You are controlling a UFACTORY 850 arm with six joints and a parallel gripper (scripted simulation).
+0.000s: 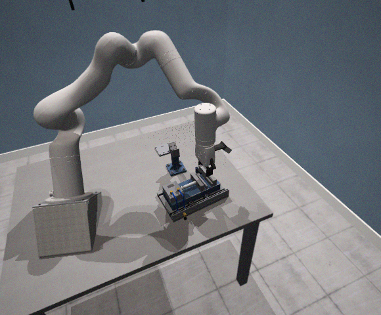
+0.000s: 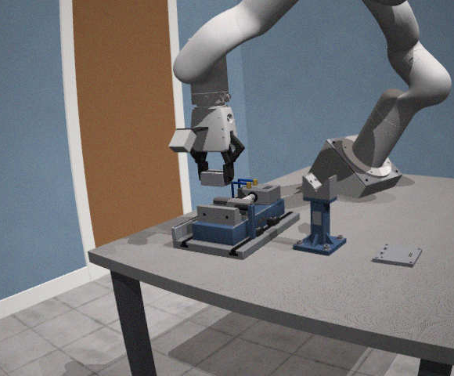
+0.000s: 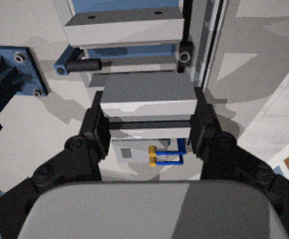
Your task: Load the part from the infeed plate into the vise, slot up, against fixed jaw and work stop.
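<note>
My gripper is now 30 mm short of the fixed jaw, 30 mm to the right of it and 90 mm above it. The rest, counted from my hand: part (10 mm below); then moving jaw (40 mm behind, 10 mm to the left, 90 mm below); then work stop (20 mm behind, 60 mm to the left, 70 mm below).
</note>
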